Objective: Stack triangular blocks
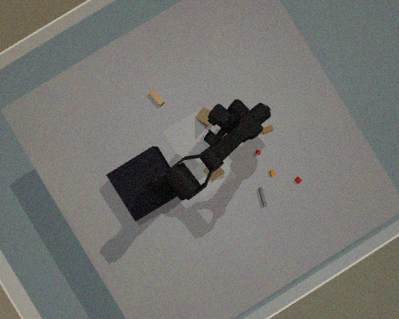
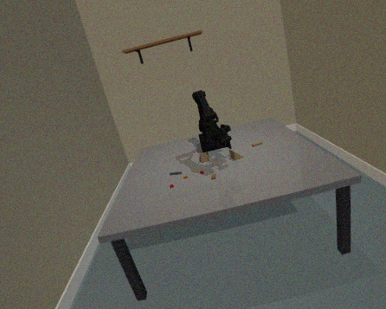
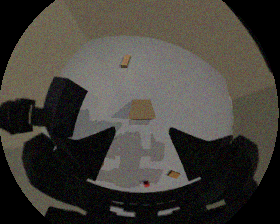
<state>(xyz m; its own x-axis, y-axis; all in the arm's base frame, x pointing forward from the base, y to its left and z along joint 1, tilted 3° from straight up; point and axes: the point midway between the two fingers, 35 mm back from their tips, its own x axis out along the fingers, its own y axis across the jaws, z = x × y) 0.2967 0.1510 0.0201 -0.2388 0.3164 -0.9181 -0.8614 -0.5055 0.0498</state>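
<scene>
My gripper tip is 20 mm past the tan triangular block, 30 mm to the right of it and 80 mm above it. From my gripper tip the other things lie so: grey bar (80 mm ahead, 360 mm to the right, 90 mm below); then orange cube (160 mm ahead, 280 mm to the right, 90 mm below).
</scene>
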